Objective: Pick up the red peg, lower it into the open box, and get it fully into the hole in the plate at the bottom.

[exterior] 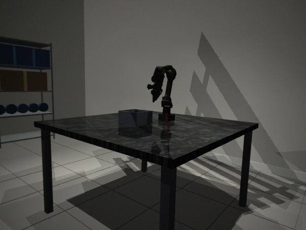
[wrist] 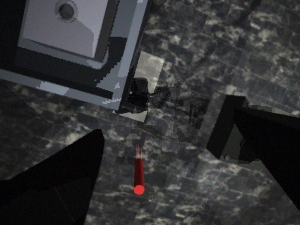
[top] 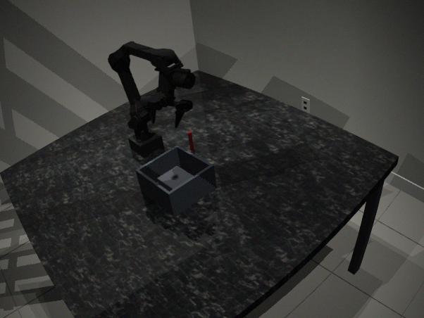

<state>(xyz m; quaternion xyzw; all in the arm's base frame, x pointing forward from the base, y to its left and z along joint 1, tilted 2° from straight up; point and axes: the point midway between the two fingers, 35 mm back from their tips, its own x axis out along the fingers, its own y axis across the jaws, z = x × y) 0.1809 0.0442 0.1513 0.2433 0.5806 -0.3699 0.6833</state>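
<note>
My gripper tip is 13 cm above the red peg, 11 cm to the right of it and 4 cm past it. From my gripper tip the other things lie so: box 15 cm below, 15 cm ahead, 5 cm to the right; plate 15 cm ahead, 13 cm below, 5 cm to the right.
</note>
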